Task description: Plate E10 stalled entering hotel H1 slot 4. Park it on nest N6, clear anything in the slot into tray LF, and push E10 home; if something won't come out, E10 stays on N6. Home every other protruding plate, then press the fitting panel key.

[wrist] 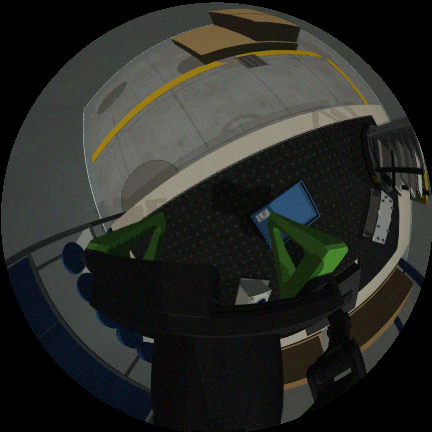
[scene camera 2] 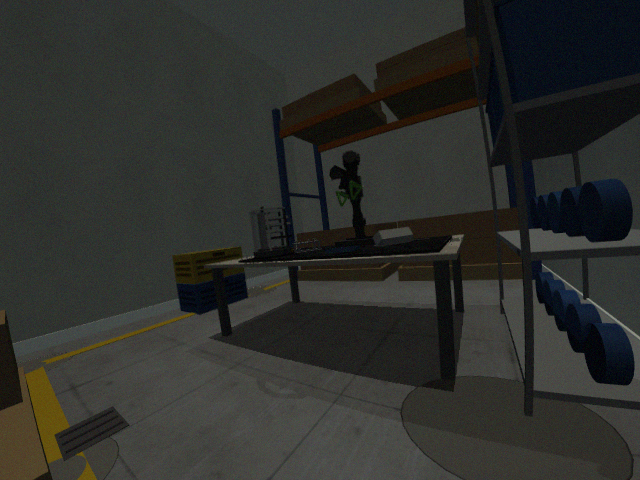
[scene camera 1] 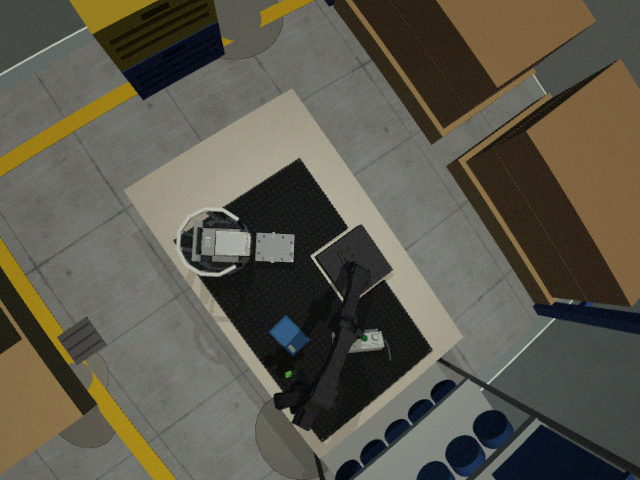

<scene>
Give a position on a slotted plate rack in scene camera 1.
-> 195, 245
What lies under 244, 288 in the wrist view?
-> A button box.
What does my gripper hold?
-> Nothing.
</scene>
